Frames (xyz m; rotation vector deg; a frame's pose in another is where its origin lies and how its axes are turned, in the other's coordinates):
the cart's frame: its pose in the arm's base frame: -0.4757 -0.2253 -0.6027 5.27 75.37 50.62
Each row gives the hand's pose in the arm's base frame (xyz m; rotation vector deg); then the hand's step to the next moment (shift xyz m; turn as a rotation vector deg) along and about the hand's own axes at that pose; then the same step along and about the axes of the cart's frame.
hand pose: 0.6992 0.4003 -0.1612 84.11 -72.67 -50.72
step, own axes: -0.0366 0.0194 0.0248 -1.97 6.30 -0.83
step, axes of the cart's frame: 0.0116 0.0443 -0.0153 -3.57 5.39 1.57
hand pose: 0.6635 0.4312 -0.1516 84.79 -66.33 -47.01
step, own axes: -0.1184 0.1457 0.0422 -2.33 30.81 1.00
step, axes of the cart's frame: -0.0354 0.1884 -0.0166 -22.12 21.52 1.86
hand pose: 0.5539 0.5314 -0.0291 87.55 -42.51 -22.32
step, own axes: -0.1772 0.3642 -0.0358 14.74 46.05 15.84
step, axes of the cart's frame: -0.1608 0.3734 0.0029 -48.36 15.59 -2.59
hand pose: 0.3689 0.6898 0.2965 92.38 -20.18 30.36
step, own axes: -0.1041 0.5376 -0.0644 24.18 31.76 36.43
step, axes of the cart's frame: -0.3193 0.3993 -0.2065 -52.98 -10.16 3.16
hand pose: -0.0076 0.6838 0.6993 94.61 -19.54 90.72
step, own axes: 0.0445 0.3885 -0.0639 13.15 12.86 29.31
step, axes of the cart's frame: -0.2484 0.1153 -0.2864 -30.81 -13.34 8.40
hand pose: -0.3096 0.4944 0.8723 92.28 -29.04 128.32
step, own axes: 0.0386 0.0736 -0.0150 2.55 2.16 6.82
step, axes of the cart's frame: -0.0531 0.0054 -0.0654 -6.43 -3.11 2.59
